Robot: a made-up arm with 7 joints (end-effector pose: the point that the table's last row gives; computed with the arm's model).
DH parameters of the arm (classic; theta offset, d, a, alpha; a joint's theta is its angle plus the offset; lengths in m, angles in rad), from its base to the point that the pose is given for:
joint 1: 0 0.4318 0 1.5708
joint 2: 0 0.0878 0 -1.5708
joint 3: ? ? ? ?
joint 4: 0 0.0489 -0.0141 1.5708
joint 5: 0 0.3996 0 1.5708
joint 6: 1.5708 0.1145 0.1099 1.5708
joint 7: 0 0.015 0 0
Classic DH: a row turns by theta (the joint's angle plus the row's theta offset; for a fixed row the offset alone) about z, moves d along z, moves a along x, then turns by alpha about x.
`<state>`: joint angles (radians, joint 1 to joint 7).
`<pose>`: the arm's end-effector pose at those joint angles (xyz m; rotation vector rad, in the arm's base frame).
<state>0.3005 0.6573 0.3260 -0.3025 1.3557 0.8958 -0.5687</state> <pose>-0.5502 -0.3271 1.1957 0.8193 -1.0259 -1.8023</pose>
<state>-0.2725 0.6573 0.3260 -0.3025 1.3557 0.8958 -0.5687</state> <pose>-0.6396 0.0234 1.1957 0.5532 -1.3557 -2.2728</pose>
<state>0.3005 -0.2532 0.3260 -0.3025 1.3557 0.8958 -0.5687</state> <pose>0.2560 -0.0773 1.3918 -0.1518 -0.6472 -1.6994</pose>
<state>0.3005 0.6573 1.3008 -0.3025 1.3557 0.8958 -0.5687</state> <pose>-0.5046 -0.3070 1.2339 0.8549 -1.0600 -0.7472</pose>
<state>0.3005 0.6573 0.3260 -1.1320 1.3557 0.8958 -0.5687</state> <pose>-0.6386 -0.4667 0.8399 1.8215 -0.9420 -1.6482</pose>
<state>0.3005 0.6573 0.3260 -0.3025 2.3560 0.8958 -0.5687</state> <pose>-0.5995 -0.2047 1.2021 0.8278 -1.3636 -0.7168</pose>
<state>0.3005 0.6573 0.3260 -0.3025 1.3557 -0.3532 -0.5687</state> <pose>-0.6173 -0.2163 1.2030 0.1484 -2.3773 -1.8920</pose>
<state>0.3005 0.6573 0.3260 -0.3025 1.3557 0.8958 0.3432</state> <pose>-0.5502 -0.3271 1.1957 0.2532 -1.1432 -1.0138</pose>
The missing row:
joint 3: 0 0.5025 0.0209 -1.5708
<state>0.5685 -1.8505 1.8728 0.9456 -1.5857 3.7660 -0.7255</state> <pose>0.5972 0.4929 0.2683 -0.0279 1.0236 -2.3600</pose>
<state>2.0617 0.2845 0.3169 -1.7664 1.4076 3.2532 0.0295</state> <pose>0.3283 -0.2977 0.8754 1.1397 1.8583 2.1597</pose>
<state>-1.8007 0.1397 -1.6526 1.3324 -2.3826 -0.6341 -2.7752</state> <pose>-0.5151 0.1869 1.1906 -0.5743 1.0645 -0.1696</pose>
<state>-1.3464 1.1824 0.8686 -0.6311 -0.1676 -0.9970 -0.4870</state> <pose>-0.4684 0.7730 0.7172 1.0865 0.3947 1.2746</pose>
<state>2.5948 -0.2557 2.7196 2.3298 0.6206 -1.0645 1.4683</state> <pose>0.1698 -0.1016 0.5877 -0.9709 1.6364 2.1168</pose>
